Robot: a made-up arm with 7 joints. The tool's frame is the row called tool.
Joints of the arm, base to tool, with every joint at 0 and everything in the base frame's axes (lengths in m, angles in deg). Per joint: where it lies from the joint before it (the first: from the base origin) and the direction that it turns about. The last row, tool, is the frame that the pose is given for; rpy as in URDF.
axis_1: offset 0.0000 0.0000 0.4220 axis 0 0 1
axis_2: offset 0.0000 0.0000 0.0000 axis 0 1 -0.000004
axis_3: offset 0.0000 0.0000 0.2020 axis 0 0 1
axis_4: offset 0.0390 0.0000 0.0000 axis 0 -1 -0.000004
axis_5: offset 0.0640 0.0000 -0.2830 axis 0 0.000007 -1
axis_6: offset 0.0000 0.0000 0.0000 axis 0 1 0.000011
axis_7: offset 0.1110 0.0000 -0.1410 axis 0 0.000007 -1
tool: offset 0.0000 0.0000 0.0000 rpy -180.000 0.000 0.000
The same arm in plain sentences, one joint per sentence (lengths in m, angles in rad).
The arm has seven revolute joints in a row. What follows holds with every joint at zero, and every direction is one of the base frame's.
Joint 1 is mounted 0.4220 m along +z from the base frame's origin and turns about +z.
Joint 2 is mounted at the same point as joint 1 and turns about +y.
Joint 3 is mounted 0.2020 m along +z from joint 2 and turns about +z.
Joint 4 is mounted 0.0390 m along +x from joint 3 and turns about -y.
Joint 5 is mounted 0.0640 m along +x and 0.2830 m along -z from joint 4 and turns about -z.
Joint 6 is mounted at the same point as joint 5 and turns about +y.
Joint 7 is mounted 0.1110 m along +x and 0.1410 m along -z from joint 6 and turns about -z.
The tool frame, which is the frame that the pose is given for, is mounted at the same point as joint 7; its axes are the base frame's turned by roll 3.1416, pitch 0.0000 and yaw 0.0000 rad (as in URDF: about the fixed x, then y, then z).

